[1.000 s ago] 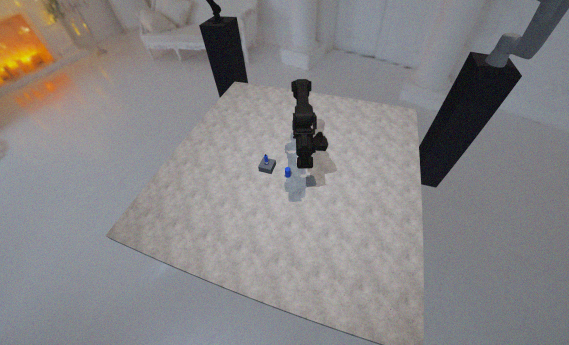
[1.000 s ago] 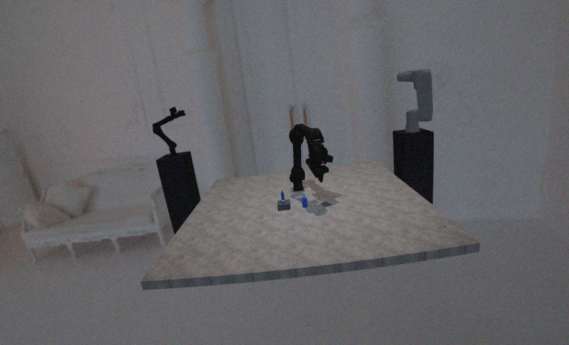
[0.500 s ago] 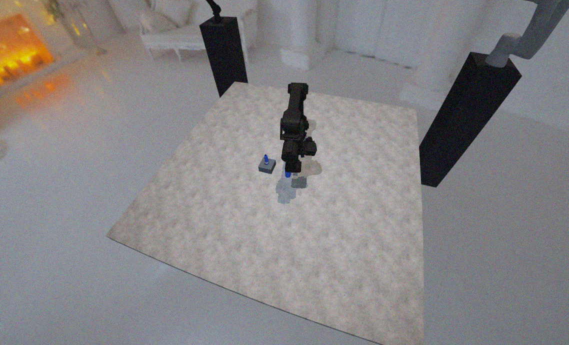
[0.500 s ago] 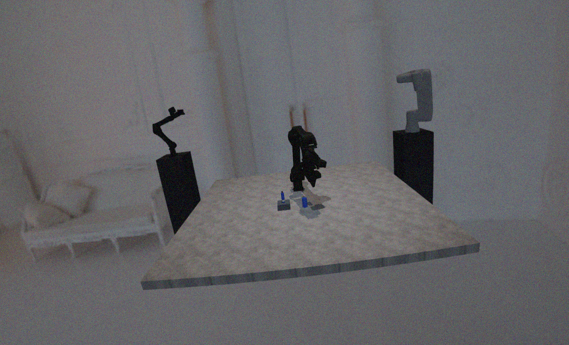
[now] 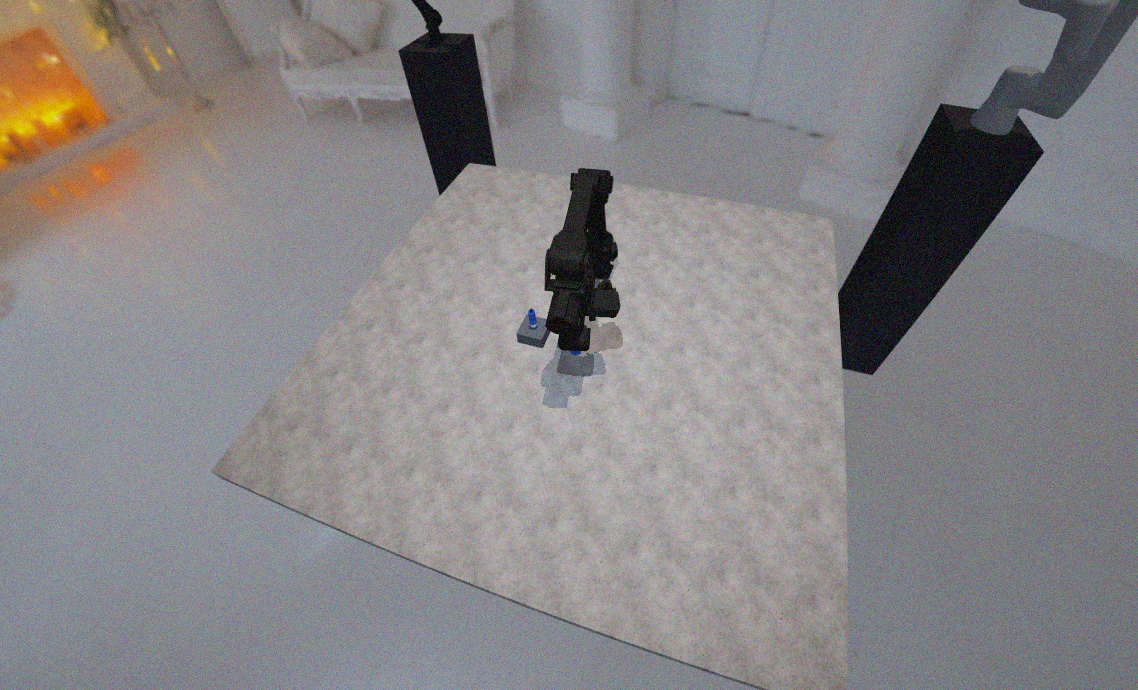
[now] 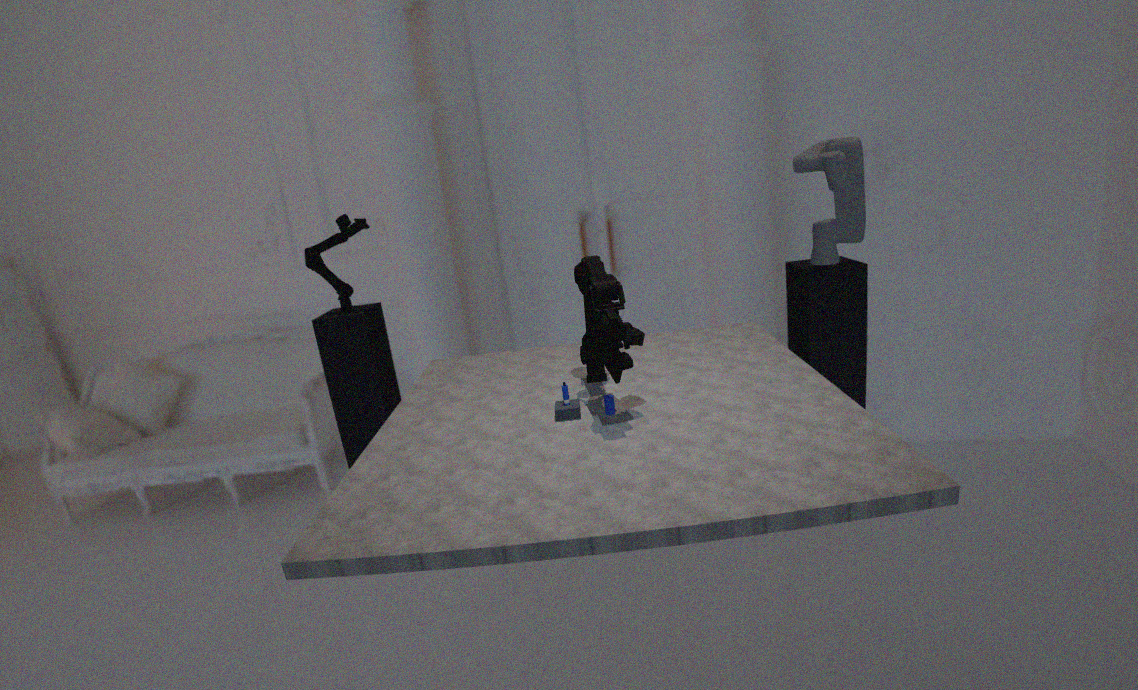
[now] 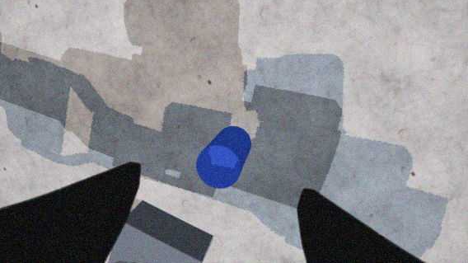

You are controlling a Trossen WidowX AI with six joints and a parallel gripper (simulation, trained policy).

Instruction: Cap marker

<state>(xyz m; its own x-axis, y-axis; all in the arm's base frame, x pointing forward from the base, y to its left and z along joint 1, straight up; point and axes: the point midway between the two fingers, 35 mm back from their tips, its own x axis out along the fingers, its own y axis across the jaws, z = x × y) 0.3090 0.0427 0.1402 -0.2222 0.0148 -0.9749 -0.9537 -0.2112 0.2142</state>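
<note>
My gripper tip is 1 cm past the blue cap, 2 cm to the left of it and 8 cm above it. The rest, counted from my gripper tip: grey holder block 3 cm behind, 13 cm to the right, 9 cm below; then blue marker 3 cm behind, 13 cm to the right, 3 cm below.
</note>
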